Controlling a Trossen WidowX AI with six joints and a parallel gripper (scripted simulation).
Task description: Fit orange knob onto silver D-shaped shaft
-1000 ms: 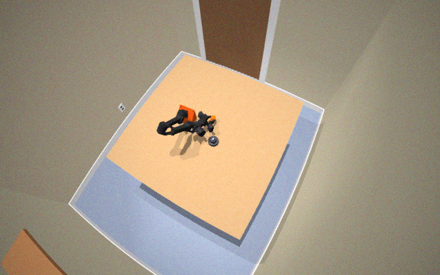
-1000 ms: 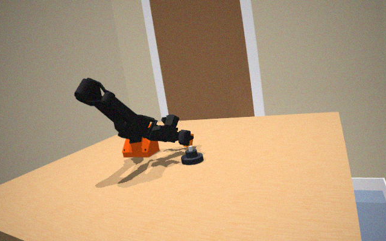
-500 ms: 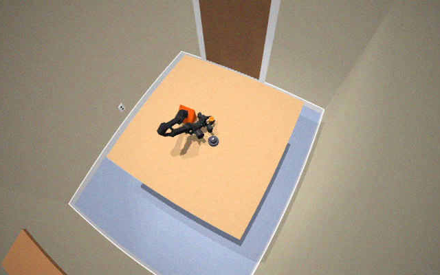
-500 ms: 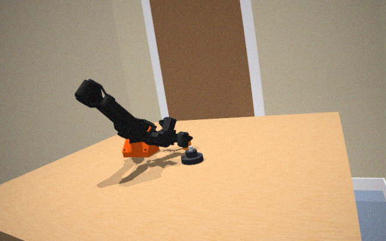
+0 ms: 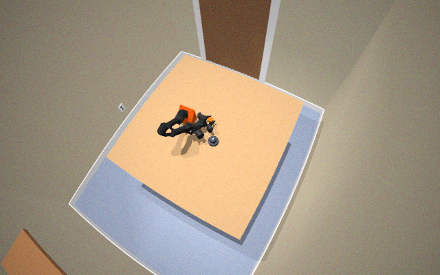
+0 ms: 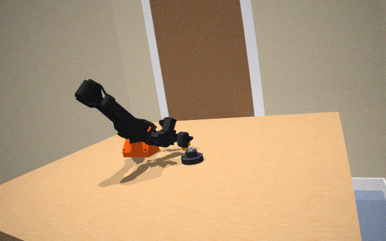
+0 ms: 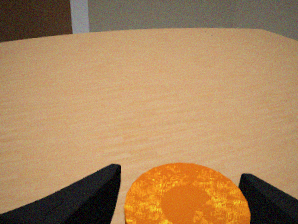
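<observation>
Right now the orange knob is 1 cm behind my gripper tip and 2 cm to the right of it. From my gripper tip the other things lie so: round pedestal: 7 cm ahead, 17 cm to the right, 2 cm below.
</observation>
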